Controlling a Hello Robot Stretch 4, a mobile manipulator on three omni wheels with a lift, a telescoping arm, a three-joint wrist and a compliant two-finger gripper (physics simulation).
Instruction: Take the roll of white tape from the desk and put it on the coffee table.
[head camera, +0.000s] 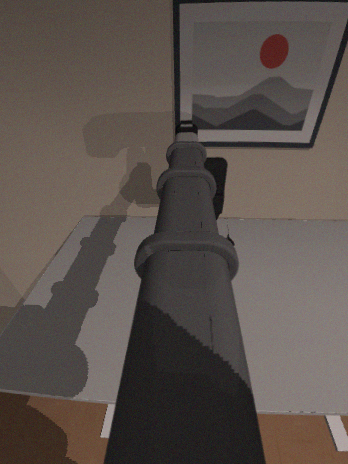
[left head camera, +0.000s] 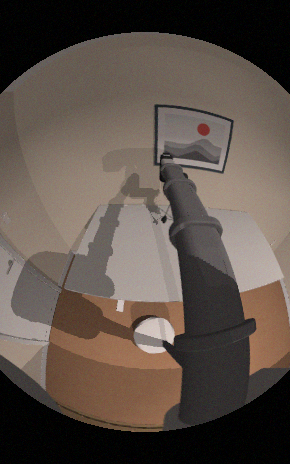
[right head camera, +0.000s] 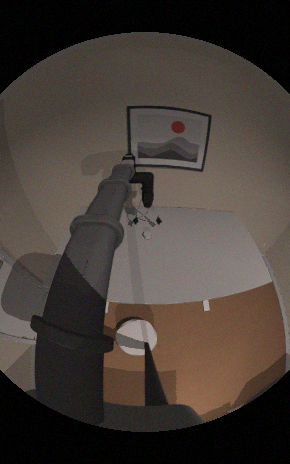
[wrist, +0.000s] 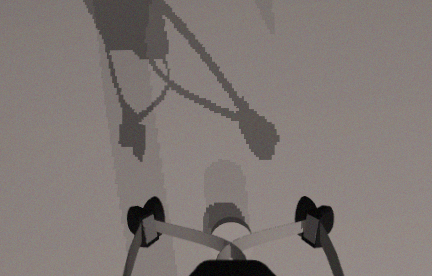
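Where they show: gripper, fingertip midpoint: (right head camera: 146, 223) (wrist: 229, 213); robot's base, origin of the base link: (left head camera: 153, 334) (right head camera: 136, 335).
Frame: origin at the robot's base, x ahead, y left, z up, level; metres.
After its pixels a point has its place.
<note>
The roll of white tape (right head camera: 147, 234) @[y -0.093, x 0.632, z 0.948 m] (wrist: 231, 231) @[y -0.090, x 0.656, z 0.947 m] is on the white desk (head camera: 300, 280) @[y -0.411, x 0.597, z 0.923 m] (left head camera: 140, 250) @[y 0.122, x 0.513, z 0.924 m] (right head camera: 200, 260) @[y -0.404, x 0.448, z 0.923 m] (wrist: 375, 125) @[y -0.269, x 0.776, z 0.924 m]. In the wrist view it shows low in the middle, partly hidden by the gripper's linkage, with its shadow behind it. My gripper (right head camera: 147, 220) @[y -0.087, x 0.687, z 0.991 m] (wrist: 229, 213) @[y -0.087, x 0.687, z 0.991 m] is open, its fingertips spread wide to the left and right of the roll in the wrist view, with nothing held. In the right head view the roll appears just below the fingertips. The arm hides the roll in the other head views. I cannot make out a coffee table.
A round white disc-shaped object (left head camera: 154, 335) @[y -0.003, x -0.004, z 0.187 m] (right head camera: 136, 336) @[y -0.005, x 0.006, z 0.187 m] is in front of the desk, over the brown floor (left head camera: 110, 385) @[y 0.442, x -0.767, z -0.026 m] (right head camera: 225, 350) @[y -1.059, x -0.381, z -0.026 m]. A framed picture (head camera: 250, 100) @[y -0.229, x 0.984, z 1.433 m] (left head camera: 195, 142) @[y -0.237, x 0.984, z 1.464 m] (right head camera: 167, 142) @[y -0.221, x 0.984, z 1.452 m] hangs on the wall behind the desk. My extended arm (head camera: 185, 300) @[y 0.000, x 0.174, z 1.410 m] (left head camera: 210, 300) @[y 0.014, x 0.118, z 1.410 m] (right head camera: 80, 280) @[y -0.014, x 0.139, z 1.410 m] reaches over the desk.
</note>
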